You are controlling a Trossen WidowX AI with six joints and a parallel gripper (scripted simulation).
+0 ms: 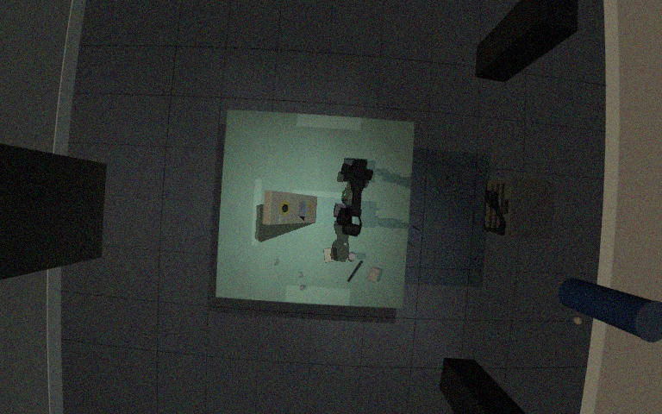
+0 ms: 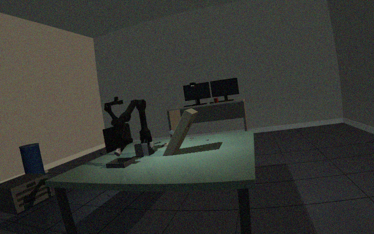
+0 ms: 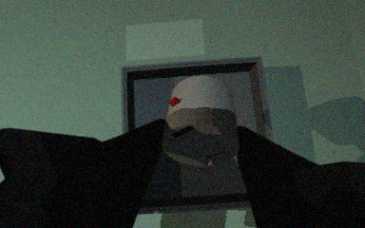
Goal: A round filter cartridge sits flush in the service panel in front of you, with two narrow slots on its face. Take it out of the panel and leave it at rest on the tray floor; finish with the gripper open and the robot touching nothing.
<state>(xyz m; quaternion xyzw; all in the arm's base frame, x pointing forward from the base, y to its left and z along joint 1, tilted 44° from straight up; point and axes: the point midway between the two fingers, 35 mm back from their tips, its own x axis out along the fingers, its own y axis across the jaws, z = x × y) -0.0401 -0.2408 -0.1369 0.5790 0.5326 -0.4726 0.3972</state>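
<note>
Right now the round filter cartridge is right at my gripper tip. The rest, counted from my gripper tip: square tray (9 cm below); then service panel (36 cm ahead, 30 cm to the left, 5 cm above).
</note>
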